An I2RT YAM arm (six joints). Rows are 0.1 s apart.
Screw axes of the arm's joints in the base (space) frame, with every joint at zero. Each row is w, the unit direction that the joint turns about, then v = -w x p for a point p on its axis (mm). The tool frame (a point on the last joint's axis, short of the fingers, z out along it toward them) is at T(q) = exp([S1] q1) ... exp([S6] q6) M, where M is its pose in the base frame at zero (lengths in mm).
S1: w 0 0 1 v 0.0 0.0 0.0
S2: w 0 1 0 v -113.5 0.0 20.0
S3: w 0 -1 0 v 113.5 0.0 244.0
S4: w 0 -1 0 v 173.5 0.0 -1.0
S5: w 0 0 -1 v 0.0 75.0 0.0
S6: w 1 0 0 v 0.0 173.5 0.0
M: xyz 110.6 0.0 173.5 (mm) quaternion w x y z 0.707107 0 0.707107 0
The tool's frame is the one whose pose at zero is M.
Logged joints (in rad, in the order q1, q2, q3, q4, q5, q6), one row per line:
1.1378, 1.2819, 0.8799, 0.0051, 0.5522, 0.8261
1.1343, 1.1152, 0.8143, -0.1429, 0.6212, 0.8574
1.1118, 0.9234, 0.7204, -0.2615, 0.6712, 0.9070
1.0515, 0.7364, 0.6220, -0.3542, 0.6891, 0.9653
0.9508, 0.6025, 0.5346, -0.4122, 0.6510, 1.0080
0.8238, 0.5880, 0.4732, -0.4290, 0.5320, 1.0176
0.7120, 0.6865, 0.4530, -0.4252, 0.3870, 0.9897
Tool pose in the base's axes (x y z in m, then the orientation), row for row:
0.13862, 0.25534, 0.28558, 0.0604, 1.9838, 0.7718
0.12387, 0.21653, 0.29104, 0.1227, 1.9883, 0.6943
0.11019, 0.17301, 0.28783, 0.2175, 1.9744, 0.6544
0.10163, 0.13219, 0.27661, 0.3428, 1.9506, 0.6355
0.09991, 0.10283, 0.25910, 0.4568, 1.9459, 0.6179
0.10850, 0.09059, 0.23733, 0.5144, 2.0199, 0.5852
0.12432, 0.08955, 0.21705, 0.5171, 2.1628, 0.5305
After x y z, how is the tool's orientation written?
As a rotation vector, in radians.
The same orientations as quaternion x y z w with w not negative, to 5 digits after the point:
0.02481, 0.81482, 0.31701, 0.48472
0.05059, 0.81979, 0.28626, 0.49340
0.08999, 0.81687, 0.27075, 0.50131
0.14213, 0.80876, 0.26349, 0.50624
0.18897, 0.80497, 0.25561, 0.50098
0.20983, 0.82395, 0.23871, 0.46914
0.20581, 0.86082, 0.21114, 0.41479

